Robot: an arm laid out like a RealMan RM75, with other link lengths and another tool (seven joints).
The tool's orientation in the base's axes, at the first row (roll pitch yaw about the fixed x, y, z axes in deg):
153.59 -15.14 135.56
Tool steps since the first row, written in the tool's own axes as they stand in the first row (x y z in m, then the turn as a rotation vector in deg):
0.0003 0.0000 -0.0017 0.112 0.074 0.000
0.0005 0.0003 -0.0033 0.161 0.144 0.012
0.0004 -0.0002 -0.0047 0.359 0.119 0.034
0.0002 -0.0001 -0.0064 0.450 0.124 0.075
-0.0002 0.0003 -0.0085 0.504 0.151 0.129
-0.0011 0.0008 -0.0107 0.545 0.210 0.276
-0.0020 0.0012 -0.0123 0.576 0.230 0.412
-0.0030 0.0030 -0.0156 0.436 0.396 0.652
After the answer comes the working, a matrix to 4 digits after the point.
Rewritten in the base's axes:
-0.0005 -0.0006 0.0015 -0.025 0.117 0.061
-0.0006 -0.0011 0.0031 -0.007 0.195 0.094
-0.0011 -0.0021 0.0041 -0.158 0.325 0.115
-0.0011 -0.0030 0.0055 -0.211 0.409 0.106
-0.0009 -0.0041 0.0074 -0.222 0.487 0.085
-0.0002 -0.0054 0.0093 -0.187 0.618 -0.006
0.0005 -0.0066 0.0106 -0.174 0.716 -0.107
0.0019 -0.0079 0.0140 0.075 0.830 -0.280

The tool's axes in the first row as the columns of a matrix, in the base's axes (rounded; the answer above uses it unrounded):
-0.6892 0.7100 0.1444
0.6759 0.5581 0.4814
0.2612 0.4294 -0.8645

